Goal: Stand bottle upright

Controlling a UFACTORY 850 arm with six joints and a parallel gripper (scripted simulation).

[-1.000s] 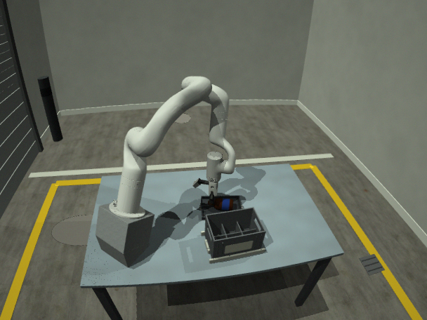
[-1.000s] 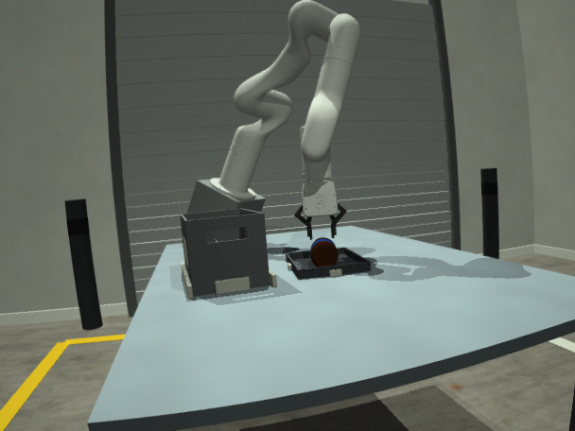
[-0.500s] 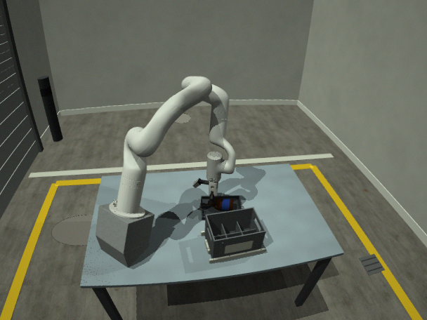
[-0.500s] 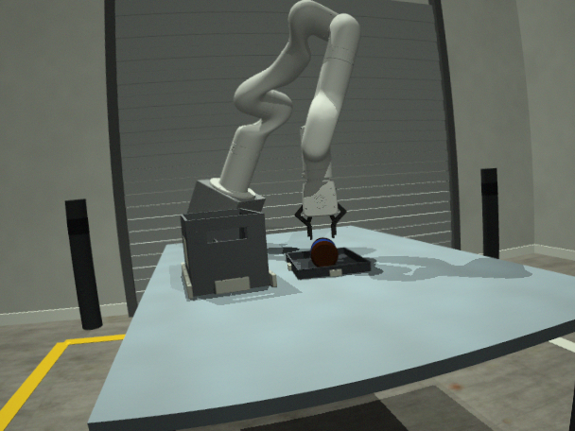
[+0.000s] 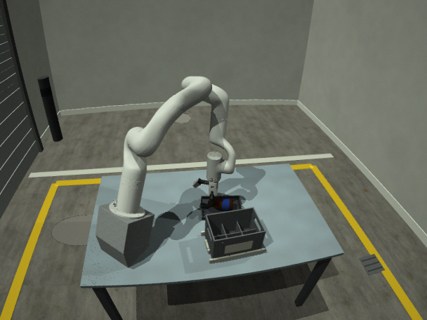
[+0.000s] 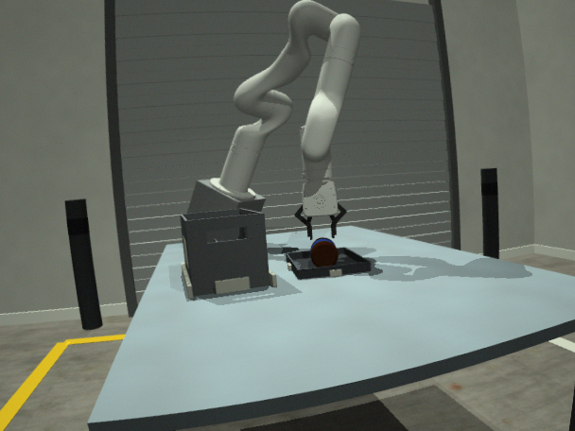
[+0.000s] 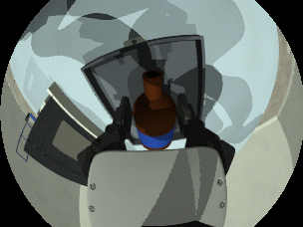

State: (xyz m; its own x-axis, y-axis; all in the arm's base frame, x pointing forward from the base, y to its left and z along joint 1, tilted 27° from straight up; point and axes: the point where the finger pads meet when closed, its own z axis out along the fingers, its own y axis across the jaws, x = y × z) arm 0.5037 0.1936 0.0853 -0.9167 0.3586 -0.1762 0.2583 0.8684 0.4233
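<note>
The bottle lies 5 cm ahead of my hand, 1 cm to the right of it and 4 cm below it. The rest, counted from my hand: crate (7 cm ahead, 30 cm to the right); then tray (6 cm ahead, 2 cm to the right, 7 cm below).
</note>
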